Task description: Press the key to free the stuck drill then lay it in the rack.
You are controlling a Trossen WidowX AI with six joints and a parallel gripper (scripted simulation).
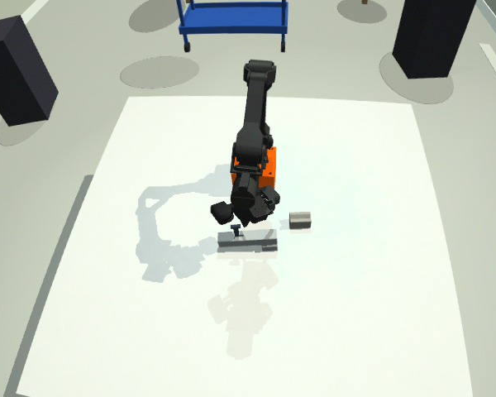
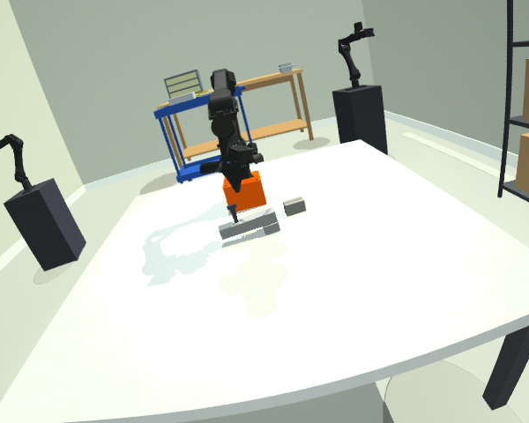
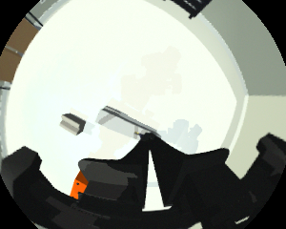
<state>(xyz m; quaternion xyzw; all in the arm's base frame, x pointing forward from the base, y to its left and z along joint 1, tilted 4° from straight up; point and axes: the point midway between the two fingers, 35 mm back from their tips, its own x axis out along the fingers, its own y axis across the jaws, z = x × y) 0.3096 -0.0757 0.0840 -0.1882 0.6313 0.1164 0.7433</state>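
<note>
My gripper tip is 30 mm past the dark key, 20 mm to the left of it and 80 mm above it. From my gripper tip the other things lie so: grey rack (90 mm behind, 180 mm to the left, 150 mm below); long grey block (30 mm behind, 10 mm to the left, 130 mm below); drill (30 mm behind, 30 mm to the left, 120 mm below).
</note>
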